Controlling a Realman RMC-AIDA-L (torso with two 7-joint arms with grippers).
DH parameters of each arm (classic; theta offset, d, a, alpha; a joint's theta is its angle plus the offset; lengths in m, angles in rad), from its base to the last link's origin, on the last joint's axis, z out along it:
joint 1: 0 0.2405 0 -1.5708
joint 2: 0 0 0 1.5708
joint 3: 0 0.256 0 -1.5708
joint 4: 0 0 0 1.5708
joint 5: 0 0.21 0 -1.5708
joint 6: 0 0 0 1.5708
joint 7: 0 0.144 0 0
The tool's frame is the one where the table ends.
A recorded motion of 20 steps. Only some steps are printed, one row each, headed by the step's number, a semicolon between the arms.
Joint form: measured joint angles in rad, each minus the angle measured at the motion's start. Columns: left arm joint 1, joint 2, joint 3, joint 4, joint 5, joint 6, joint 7; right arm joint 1, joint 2, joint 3, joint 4, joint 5, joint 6, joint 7.
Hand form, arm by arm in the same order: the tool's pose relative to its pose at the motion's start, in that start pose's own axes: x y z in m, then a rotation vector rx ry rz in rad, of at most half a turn. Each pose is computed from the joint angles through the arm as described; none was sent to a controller.
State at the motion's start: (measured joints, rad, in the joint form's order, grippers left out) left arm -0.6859 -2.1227 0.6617 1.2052 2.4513 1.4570 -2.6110; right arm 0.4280 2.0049 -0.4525 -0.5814 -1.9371 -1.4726 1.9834
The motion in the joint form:
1: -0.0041 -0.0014 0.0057 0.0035 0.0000 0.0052 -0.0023; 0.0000 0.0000 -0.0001 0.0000 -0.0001 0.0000 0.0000
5: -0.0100 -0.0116 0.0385 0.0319 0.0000 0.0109 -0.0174; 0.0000 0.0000 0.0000 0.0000 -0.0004 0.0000 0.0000
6: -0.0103 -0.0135 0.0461 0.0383 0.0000 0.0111 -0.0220; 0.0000 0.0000 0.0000 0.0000 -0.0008 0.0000 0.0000
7: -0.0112 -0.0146 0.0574 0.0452 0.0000 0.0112 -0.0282; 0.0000 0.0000 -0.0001 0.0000 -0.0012 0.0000 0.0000
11: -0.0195 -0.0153 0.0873 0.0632 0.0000 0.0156 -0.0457; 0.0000 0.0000 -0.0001 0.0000 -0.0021 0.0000 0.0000
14: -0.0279 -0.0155 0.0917 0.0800 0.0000 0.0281 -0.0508; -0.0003 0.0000 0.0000 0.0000 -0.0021 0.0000 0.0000
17: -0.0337 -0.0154 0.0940 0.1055 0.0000 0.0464 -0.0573; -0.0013 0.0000 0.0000 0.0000 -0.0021 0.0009 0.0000
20: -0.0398 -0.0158 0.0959 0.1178 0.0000 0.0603 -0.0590; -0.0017 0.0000 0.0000 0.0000 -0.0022 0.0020 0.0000
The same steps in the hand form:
1: 0.0007 0.0031 0.0009 -0.0050 -0.0054 0.0071; 0.0000 0.0000 0.0000 0.0000 0.0002 0.0000
5: 0.0034 0.0145 0.0039 -0.0125 -0.0140 0.0359; 0.0001 0.0000 0.0000 0.0002 0.0004 0.0000
6: 0.0039 0.0166 0.0044 -0.0129 -0.0152 0.0406; 0.0001 0.0000 0.0000 0.0003 0.0007 -0.0001
7: 0.0047 0.0194 0.0051 -0.0131 -0.0178 0.0477; 0.0002 -0.0001 0.0000 0.0005 0.0012 -0.0001
11: 0.0083 0.0284 0.0068 -0.0165 -0.0263 0.0712; 0.0003 -0.0001 0.0000 0.0008 0.0020 -0.0002
14: 0.0117 0.0339 0.0054 -0.0218 -0.0264 0.0872; 0.0004 -0.0002 -0.0001 0.0011 0.0019 0.0000
17: 0.0152 0.0392 0.0019 -0.0253 -0.0246 0.1036; 0.0006 -0.0005 -0.0004 0.0026 0.0014 0.0007
20: 0.0168 0.0433 0.0007 -0.0310 -0.0283 0.1162; 0.0006 -0.0007 -0.0005 0.0039 0.0010 0.0009

